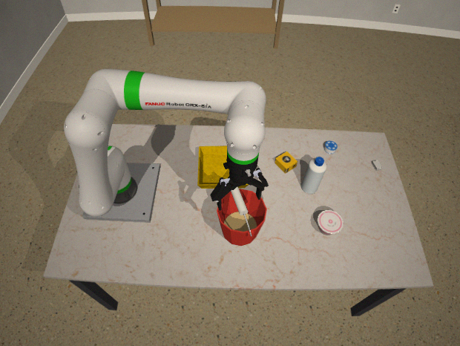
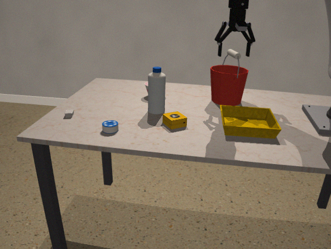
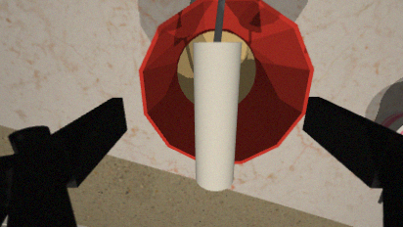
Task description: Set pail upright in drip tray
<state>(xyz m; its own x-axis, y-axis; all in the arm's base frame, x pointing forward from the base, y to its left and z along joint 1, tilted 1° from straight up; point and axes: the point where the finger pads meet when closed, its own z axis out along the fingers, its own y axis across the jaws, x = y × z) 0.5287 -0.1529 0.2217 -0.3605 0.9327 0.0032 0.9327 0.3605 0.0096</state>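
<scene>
The red pail is 1 cm ahead of my hand and 10 cm below it. Round my hand: white bottle (33 cm ahead, 24 cm to the left, 15 cm below); then drip tray (8 cm behind, 31 cm to the left, 23 cm below); then pink-rimmed round dish (39 cm ahead, 3 cm to the left, 20 cm below).
</scene>
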